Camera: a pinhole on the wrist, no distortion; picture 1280 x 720 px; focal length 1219.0 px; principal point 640.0 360.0 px. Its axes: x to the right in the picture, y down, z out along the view. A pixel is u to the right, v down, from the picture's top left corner.
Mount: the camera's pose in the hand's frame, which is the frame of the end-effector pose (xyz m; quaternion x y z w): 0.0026 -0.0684 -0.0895 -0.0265 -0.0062 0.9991 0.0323
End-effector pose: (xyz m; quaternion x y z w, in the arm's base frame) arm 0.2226 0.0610 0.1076 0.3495 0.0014 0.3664 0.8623
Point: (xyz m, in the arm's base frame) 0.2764 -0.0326 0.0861
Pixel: 797.5 560.4
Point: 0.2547 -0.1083 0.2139
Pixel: 839.9 230.8
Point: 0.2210 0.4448 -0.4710
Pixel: behind the camera
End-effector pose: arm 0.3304 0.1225 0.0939 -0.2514 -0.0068 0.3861 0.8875
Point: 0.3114 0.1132 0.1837
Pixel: 870.8 105.9
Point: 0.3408 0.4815 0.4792
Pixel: 200.6 117.3
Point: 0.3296 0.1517 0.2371
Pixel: 631.9 233.2
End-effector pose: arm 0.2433 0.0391 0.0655 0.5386 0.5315 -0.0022 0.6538
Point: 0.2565 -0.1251 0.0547
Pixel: 1033.8 375.5
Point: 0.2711 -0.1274 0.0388
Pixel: 922.5 387.5
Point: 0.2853 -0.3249 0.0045
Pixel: 1017.4 691.8
